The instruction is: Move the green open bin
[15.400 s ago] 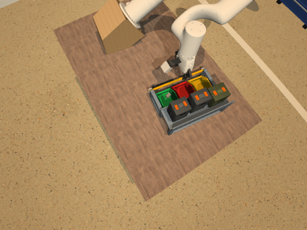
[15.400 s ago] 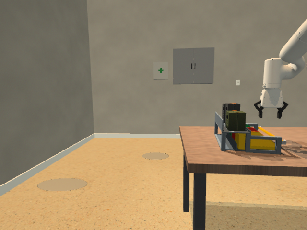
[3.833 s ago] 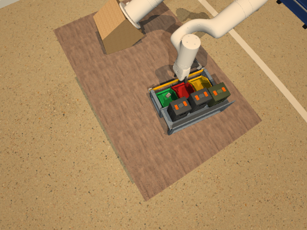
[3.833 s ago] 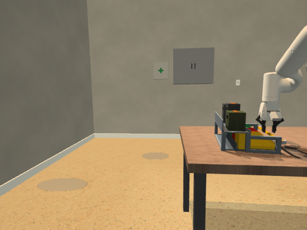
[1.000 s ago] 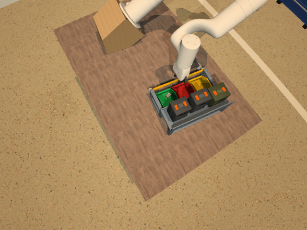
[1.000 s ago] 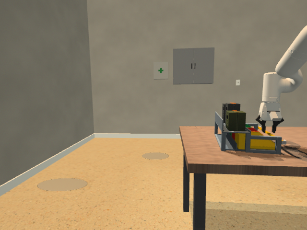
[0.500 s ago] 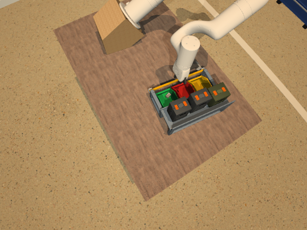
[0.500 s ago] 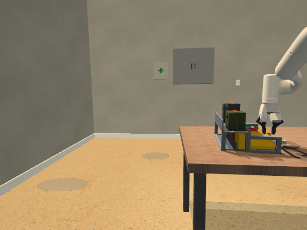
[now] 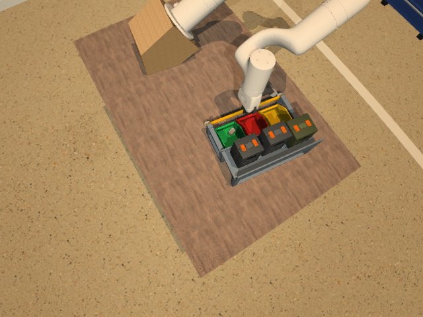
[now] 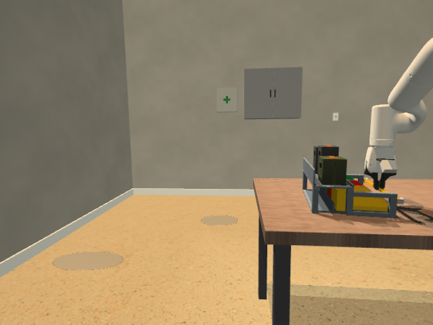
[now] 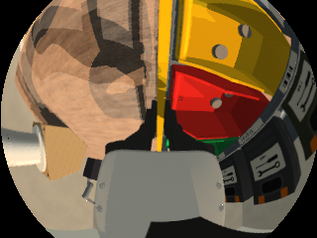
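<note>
The yellow rod lies 2 cm below my hand. The rest, counted from my hand: yellow bin (12 cm ahead, 10 cm to the left, 3 cm below); then red bin (10 cm ahead, 3 cm below, 1 cm to the right); then green open bin (12 cm to the right, 9 cm ahead, 3 cm below).
</note>
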